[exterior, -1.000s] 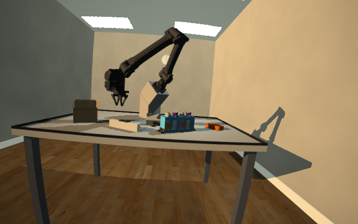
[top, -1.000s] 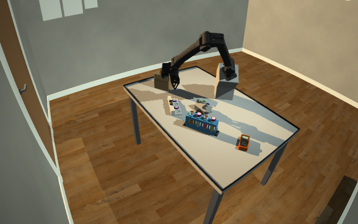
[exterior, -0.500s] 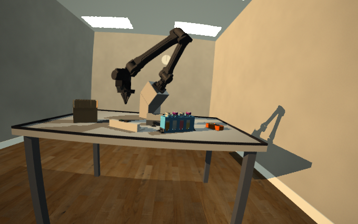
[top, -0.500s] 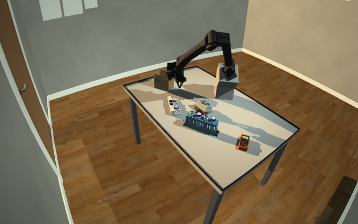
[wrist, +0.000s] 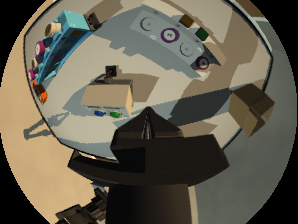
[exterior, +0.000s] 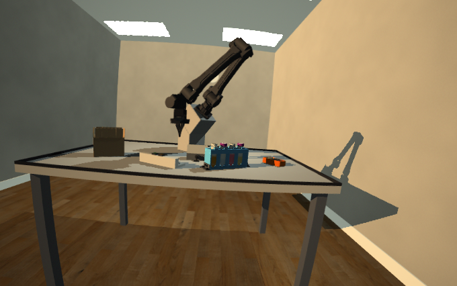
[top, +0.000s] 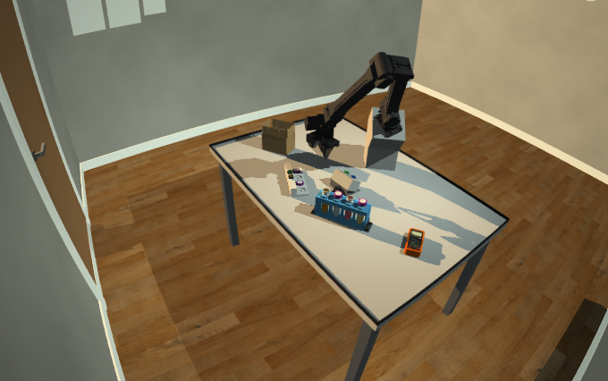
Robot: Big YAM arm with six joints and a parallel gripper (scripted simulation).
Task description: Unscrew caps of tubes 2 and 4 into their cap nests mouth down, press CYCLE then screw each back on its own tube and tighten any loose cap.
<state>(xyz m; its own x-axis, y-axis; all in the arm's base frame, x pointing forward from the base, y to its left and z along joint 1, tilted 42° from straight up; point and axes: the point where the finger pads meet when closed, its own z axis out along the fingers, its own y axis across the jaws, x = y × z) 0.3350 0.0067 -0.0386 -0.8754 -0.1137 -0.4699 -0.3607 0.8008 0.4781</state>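
The green ready key is 9 cm behind my hand, 7 cm below it and 5 cm to the left of it. Also, from my hand: blue cycle key: 10 cm to the left, 10 cm behind, 7 cm below; beige key housing: 8 cm to the left, 8 cm below, 7 cm behind; cardboard box: 37 cm to the right, 13 cm ahead, 7 cm below.
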